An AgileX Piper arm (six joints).
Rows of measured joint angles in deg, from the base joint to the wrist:
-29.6, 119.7, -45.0, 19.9, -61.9, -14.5
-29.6, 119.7, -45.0, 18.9, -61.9, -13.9
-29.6, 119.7, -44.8, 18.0, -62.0, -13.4
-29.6, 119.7, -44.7, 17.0, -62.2, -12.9
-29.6, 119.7, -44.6, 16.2, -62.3, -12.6
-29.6, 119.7, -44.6, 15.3, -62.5, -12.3
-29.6, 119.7, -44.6, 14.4, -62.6, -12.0
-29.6, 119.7, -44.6, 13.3, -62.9, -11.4
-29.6, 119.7, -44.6, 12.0, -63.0, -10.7
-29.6, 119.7, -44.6, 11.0, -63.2, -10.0
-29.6, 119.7, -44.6, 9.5, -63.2, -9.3
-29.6, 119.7, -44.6, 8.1, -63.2, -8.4
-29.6, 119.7, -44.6, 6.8, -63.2, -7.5
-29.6, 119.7, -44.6, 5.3, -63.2, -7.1
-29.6, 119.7, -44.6, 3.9, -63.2, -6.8
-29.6, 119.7, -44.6, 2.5, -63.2, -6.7
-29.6, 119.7, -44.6, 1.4, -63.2, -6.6
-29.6, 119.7, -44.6, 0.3, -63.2, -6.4
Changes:
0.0, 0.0, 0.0, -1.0, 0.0, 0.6
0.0, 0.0, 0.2, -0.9, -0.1, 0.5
0.0, 0.0, 0.1, -1.0, -0.2, 0.5
0.0, 0.0, 0.1, -0.8, -0.1, 0.3
0.0, 0.0, 0.0, -0.9, -0.2, 0.3
0.0, 0.0, 0.0, -0.9, -0.1, 0.3
0.0, 0.0, 0.0, -1.1, -0.3, 0.6
0.0, 0.0, 0.0, -1.3, -0.1, 0.7
0.0, 0.0, 0.0, -1.0, -0.2, 0.7
0.0, 0.0, 0.0, -1.5, 0.0, 0.7
0.0, 0.0, 0.0, -1.4, 0.0, 0.9
0.0, 0.0, 0.0, -1.3, 0.0, 0.9
0.0, 0.0, 0.0, -1.5, 0.0, 0.4
0.0, 0.0, 0.0, -1.4, 0.0, 0.3
0.0, 0.0, 0.0, -1.4, 0.0, 0.1
0.0, 0.0, 0.0, -1.1, 0.0, 0.1
0.0, 0.0, 0.0, -1.1, 0.0, 0.2

